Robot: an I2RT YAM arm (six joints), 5 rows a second.
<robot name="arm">
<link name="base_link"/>
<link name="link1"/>
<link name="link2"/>
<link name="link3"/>
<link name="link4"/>
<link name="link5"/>
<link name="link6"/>
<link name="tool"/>
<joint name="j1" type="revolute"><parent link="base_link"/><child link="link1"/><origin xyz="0.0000 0.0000 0.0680"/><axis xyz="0 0 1"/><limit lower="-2.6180" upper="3.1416"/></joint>
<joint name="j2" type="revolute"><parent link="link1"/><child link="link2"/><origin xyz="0.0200 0.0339 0.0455"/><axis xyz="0 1 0"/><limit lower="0.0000" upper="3.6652"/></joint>
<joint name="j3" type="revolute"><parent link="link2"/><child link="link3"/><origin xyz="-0.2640 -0.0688 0.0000"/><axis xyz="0 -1 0"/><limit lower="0.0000" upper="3.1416"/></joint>
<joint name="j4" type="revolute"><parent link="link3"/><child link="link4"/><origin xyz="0.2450 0.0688 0.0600"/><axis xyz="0 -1 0"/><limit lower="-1.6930" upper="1.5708"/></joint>
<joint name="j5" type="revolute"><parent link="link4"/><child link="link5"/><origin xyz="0.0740 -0.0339 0.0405"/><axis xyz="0 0 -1"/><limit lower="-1.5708" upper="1.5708"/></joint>
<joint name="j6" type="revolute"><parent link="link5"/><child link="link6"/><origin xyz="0.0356 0.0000 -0.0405"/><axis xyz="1 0 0"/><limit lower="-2.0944" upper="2.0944"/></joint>
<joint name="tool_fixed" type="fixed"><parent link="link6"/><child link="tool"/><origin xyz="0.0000 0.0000 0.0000" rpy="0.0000 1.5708 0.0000"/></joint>
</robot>
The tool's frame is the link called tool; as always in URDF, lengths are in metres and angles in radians.
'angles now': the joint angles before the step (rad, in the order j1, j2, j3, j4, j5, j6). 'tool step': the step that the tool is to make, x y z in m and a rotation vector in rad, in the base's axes. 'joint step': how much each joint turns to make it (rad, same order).
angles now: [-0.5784 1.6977 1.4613 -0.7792 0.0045 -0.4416]
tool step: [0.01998 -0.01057 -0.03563 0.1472 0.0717 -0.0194]
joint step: [-0.0007 0.1423 0.0582 -0.0549 -0.0655 0.0557]
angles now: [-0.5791 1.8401 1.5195 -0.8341 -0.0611 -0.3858]
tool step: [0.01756 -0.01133 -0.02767 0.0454 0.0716 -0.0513]
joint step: [0.0021 0.1233 0.0684 -0.0274 0.0206 0.0493]
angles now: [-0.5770 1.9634 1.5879 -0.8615 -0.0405 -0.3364]
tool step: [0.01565 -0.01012 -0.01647 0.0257 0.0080 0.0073]
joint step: [-0.0015 0.0906 0.0680 0.0017 -0.0191 -0.0029]
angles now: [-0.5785 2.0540 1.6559 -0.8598 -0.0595 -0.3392]
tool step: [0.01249 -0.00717 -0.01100 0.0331 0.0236 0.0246]
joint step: [0.0002 0.0804 0.0836 -0.0424 -0.0212 -0.0192]
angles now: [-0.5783 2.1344 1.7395 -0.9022 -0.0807 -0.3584]
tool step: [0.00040 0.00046 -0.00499 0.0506 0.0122 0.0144]
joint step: [-0.0017 0.0198 0.0149 -0.0337 -0.0386 -0.0067]
